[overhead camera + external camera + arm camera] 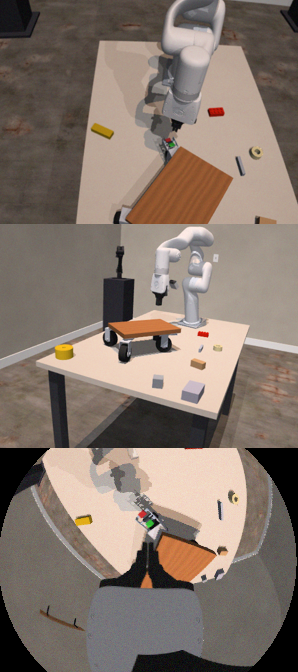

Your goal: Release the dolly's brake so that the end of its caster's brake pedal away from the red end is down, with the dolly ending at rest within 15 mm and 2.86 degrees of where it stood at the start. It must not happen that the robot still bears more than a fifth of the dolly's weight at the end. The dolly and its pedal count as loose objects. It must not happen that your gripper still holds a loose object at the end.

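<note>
The caster brake pedal is 130 mm below my hand and 10 mm behind it. Also, from my hand: yellow block 250 mm to the right, 200 mm below, 120 mm behind; then red brick 230 mm to the left, 210 mm behind, 200 mm below; then grey bar 270 mm to the left, 200 mm below, 50 mm ahead.
</note>
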